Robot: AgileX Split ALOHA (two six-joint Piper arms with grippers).
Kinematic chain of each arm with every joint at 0, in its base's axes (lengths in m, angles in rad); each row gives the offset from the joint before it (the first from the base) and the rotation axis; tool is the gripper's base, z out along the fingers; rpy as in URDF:
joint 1: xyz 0 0 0.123 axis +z
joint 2: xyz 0 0 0 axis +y
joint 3: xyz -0.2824 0 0.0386 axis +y
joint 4: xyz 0.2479 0 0.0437 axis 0.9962 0 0.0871
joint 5: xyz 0 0 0 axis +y
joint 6: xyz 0.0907 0 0.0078 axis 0.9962 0 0.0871
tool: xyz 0 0 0 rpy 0 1.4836 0
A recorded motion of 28 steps. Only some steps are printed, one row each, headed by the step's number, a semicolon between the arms.
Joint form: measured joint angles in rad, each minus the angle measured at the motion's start. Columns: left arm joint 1, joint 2, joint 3, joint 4, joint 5, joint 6; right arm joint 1, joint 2, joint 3, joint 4, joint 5, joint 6.
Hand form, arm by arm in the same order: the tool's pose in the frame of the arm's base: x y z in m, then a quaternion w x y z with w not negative. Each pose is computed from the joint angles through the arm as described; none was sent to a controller.
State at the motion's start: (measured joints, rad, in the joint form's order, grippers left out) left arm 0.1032 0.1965 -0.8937 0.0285 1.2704 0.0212; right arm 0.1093 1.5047 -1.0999 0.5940 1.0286 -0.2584
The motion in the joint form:
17: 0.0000 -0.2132 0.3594 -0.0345 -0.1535 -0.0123; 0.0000 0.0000 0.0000 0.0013 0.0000 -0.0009
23: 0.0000 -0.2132 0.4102 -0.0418 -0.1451 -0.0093; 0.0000 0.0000 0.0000 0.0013 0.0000 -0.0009
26: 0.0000 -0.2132 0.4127 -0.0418 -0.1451 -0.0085; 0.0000 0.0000 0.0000 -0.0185 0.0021 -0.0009
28: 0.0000 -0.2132 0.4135 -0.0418 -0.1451 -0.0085; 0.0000 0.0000 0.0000 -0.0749 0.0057 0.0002
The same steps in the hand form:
17: -0.0138 -0.0019 0.2819 0.51866 -0.04000 0.85364 0.02611; 0.2828 0.0751 0.2738 0.12681 -0.05394 0.95632 0.25781
23: -0.0082 -0.0019 0.2674 0.49335 -0.03921 0.86868 0.02178; 0.2828 0.0751 0.2738 0.12681 -0.05394 0.95632 0.25781
26: -0.0079 -0.0019 0.2667 0.49225 -0.03890 0.86931 0.02191; 0.2825 0.0738 0.2730 0.12549 -0.05863 0.95844 0.24939
28: -0.0078 -0.0019 0.2665 0.49190 -0.03891 0.86950 0.02189; 0.2818 0.0700 0.2708 0.12265 -0.07103 0.96397 0.22510

